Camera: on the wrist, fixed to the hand. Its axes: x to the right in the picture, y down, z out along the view.
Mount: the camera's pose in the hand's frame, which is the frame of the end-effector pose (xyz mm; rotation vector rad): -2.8 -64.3 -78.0 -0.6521 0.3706 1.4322
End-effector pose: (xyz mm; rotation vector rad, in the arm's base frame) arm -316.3 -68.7 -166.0 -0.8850 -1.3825 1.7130
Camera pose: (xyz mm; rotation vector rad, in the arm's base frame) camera -239.0 -26.3 -116.5 2.2742 0.8038 -1.3774
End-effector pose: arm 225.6 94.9 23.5 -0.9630 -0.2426 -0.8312
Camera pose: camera 164.5 14.6 17.8 -1.2330 1.0175 0.3050
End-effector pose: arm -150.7 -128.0 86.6 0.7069 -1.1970 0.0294
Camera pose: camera -62.0 -137.5 39.0 -0.7873 -1.0351 0.8759
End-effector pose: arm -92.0 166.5 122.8 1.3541 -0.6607 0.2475
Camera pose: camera -37.2 227.1 63.2 0.0058 -1.1614 1.2571
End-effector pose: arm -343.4 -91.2 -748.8 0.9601 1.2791 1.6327
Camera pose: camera -404.4 -111.9 -826.7 -1.0665 0.0411 -2.7352
